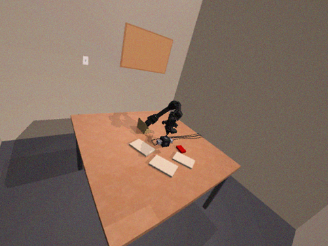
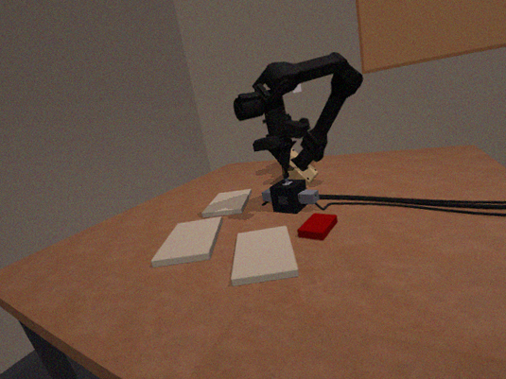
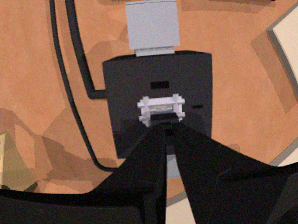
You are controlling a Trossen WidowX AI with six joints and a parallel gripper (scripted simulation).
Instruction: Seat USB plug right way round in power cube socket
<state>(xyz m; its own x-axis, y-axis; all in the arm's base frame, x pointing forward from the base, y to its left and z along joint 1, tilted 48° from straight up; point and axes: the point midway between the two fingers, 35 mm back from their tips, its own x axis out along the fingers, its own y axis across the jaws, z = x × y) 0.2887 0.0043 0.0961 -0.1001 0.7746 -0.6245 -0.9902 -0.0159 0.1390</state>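
Right now the USB socket is 50 mm below my gripper tip. From my gripper tip the other things lie so: red block (120 mm to the left, 120 mm ahead, 110 mm below).
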